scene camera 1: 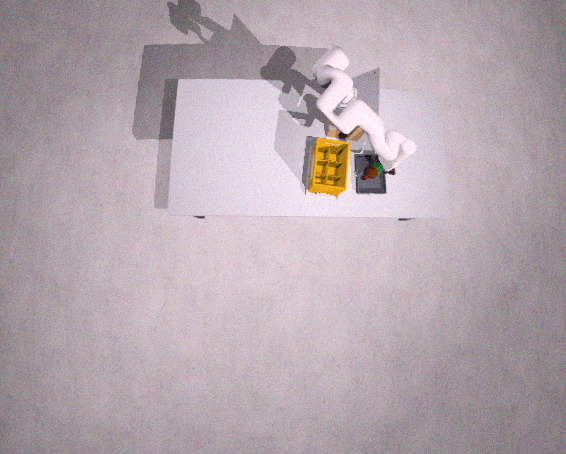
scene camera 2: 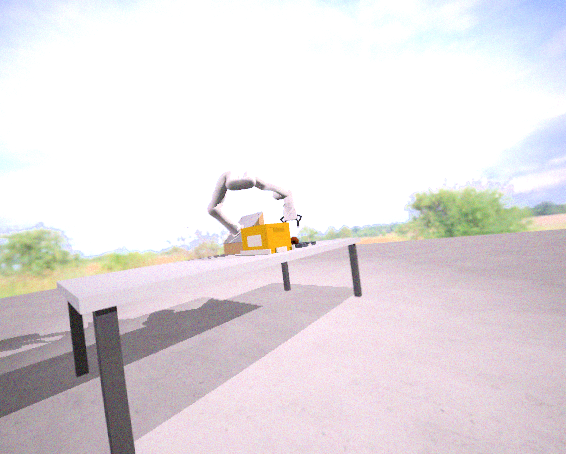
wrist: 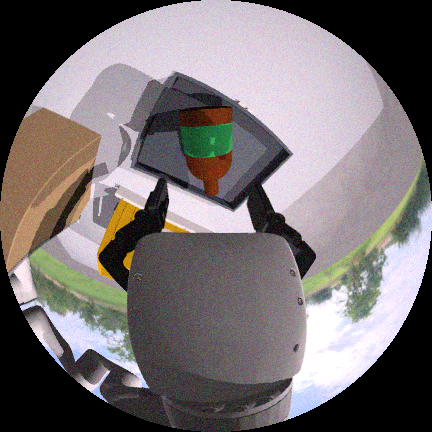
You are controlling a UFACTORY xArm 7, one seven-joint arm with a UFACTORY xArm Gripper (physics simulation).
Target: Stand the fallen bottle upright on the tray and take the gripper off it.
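Frame: origin at the arm's base, x ahead, y left, z up, level; millimetres.
Seen in the pictures: gripper, fingertip midpoint: (scene camera 1: 380, 166) (scene camera 2: 292, 228) (wrist: 209, 190); arm's base at its link origin: (scene camera 1: 347, 97) (scene camera 2: 238, 231).
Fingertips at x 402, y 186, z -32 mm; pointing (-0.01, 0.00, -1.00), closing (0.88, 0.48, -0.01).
Observation:
Offsets run from my fingertips to a thing's top centre. Level surfaces: height alone.
The brown bottle @(3 mm ahead, 2 mm right, 62 mm down) (scene camera 1: 371, 172) (scene camera 2: 295, 240) (wrist: 207, 165) with a green label lies on its side on the dark grey tray (scene camera 1: 371, 188) (wrist: 159, 146). In the wrist view its base points away from the gripper and its neck points towards it, over the near rim. My gripper (scene camera 2: 291, 222) (wrist: 209, 190) is open and empty. It is above the tray's level in the second scene view. In the wrist view the two black fingers stand apart on either side of the bottle's neck. The first scene view hides most of the gripper under the arm.
A yellow crate @(7 mm ahead, 301 mm right, 34 mm up) (scene camera 1: 327, 190) (scene camera 2: 280, 235) (wrist: 119, 219) with compartments stands beside the tray. A cardboard box (scene camera 1: 355, 133) (scene camera 2: 232, 247) (wrist: 55, 160) stands behind the crate, near the arm. All stand on the white table @(141 mm down) (scene camera 1: 225, 150) (scene camera 2: 165, 277).

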